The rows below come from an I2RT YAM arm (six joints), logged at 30 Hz.
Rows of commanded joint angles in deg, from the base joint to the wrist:
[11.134, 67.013, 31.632, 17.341, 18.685, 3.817]
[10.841, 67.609, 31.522, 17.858, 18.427, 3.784]
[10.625, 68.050, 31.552, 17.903, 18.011, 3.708]
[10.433, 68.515, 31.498, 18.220, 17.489, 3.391]
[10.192, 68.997, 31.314, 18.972, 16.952, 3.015]
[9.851, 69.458, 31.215, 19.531, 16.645, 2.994]
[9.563, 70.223, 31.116, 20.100, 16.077, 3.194]
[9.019, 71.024, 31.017, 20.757, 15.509, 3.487]
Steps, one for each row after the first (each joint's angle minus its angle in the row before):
[-0.293, 0.596, -0.110, 0.517, -0.258, -0.033]
[-0.216, 0.441, 0.030, 0.045, -0.416, -0.076]
[-0.192, 0.465, -0.054, 0.317, -0.522, -0.317]
[-0.241, 0.482, -0.184, 0.752, -0.537, -0.376]
[-0.341, 0.461, -0.099, 0.559, -0.307, -0.021]
[-0.288, 0.765, -0.099, 0.569, -0.568, 0.200]
[-0.544, 0.801, -0.099, 0.657, -0.568, 0.293]

